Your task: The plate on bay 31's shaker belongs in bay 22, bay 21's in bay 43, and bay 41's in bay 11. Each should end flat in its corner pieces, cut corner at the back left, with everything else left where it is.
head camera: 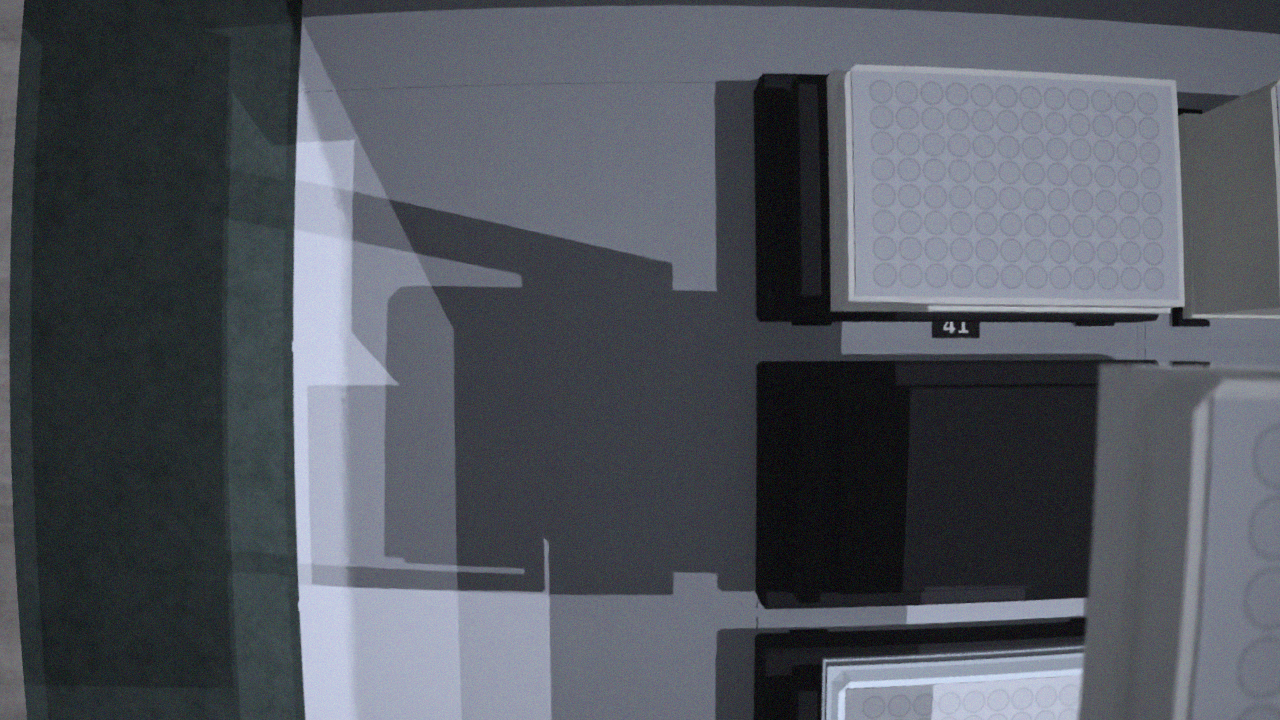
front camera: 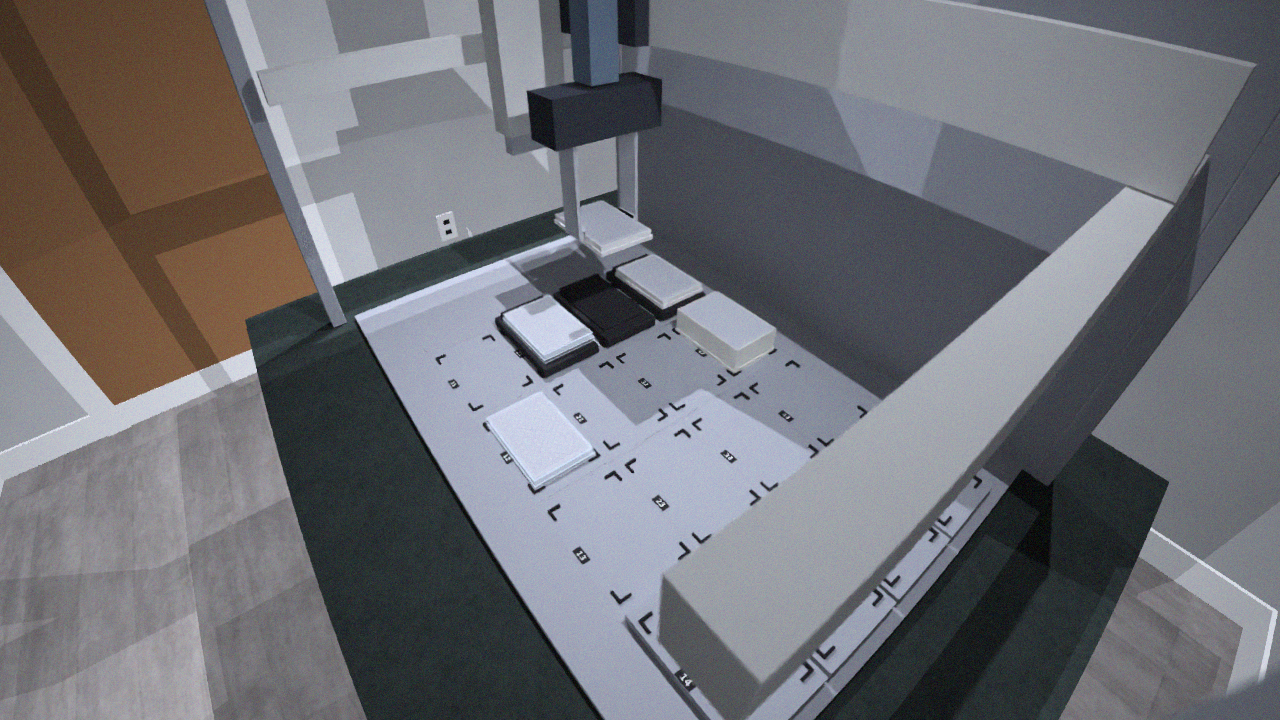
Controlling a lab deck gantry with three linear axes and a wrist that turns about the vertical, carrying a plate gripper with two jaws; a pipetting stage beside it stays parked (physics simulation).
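Where they show: gripper, fingertip midpoint: (front camera: pixel 602 226); robot's base, origin of the base link: (front camera: pixel 438 359).
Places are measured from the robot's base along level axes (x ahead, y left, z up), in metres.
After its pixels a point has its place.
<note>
My gripper (front camera: pixel 601 229) {z 0.160, x 0.068, y 0.260 m} is shut on a pale well plate (front camera: pixel 617 227) {z 0.167, x 0.096, y 0.266 m} (head camera: pixel 1244 555) {z 0.167, x 0.013, y 0.280 m}, held level above the back of the deck; part of the plate shows large at the right edge of the head view, the jaws do not show there. Bay 31's dark shaker (front camera: pixel 604 309) {z 0.024, x 0.078, y 0.250 m} (head camera: pixel 993 492) {z 0.024, x 0.066, y 0.256 m} is bare. Bay 41's plate (front camera: pixel 659 279) {z 0.037, x 0.080, y 0.359 m} (head camera: pixel 1011 188) {z 0.037, x 0.066, y 0.363 m} and bay 21's plate (front camera: pixel 547 329) {z 0.037, x 0.083, y 0.146 m} (head camera: pixel 966 694) {z 0.037, x 0.051, y 0.187 m} sit on dark bases either side. In the front view, bay 22 (front camera: pixel 580 418) {z 0.000, x 0.229, y 0.104 m}, bay 11 (front camera: pixel 452 384) {z 0.000, x 0.064, y -0.005 m} and bay 43 (front camera: pixel 785 415) {z 0.000, x 0.391, y 0.318 m} hold no plate.
A tall pale block (front camera: pixel 726 327) {z 0.042, x 0.244, y 0.349 m} (head camera: pixel 1230 210) {z 0.023, x 0.165, y 0.362 m} stands on bay 42. A plate (front camera: pixel 540 438) {z 0.014, x 0.238, y 0.041 m} lies on bay 12, beside bays 11 and 22. A thick pale beam (front camera: pixel 895 438) {z 0.400, x 0.617, y -0.011 m} crosses the front view and hides part of the deck's right side. The pipetting stage (front camera: pixel 519 71) hangs behind the gripper.
</note>
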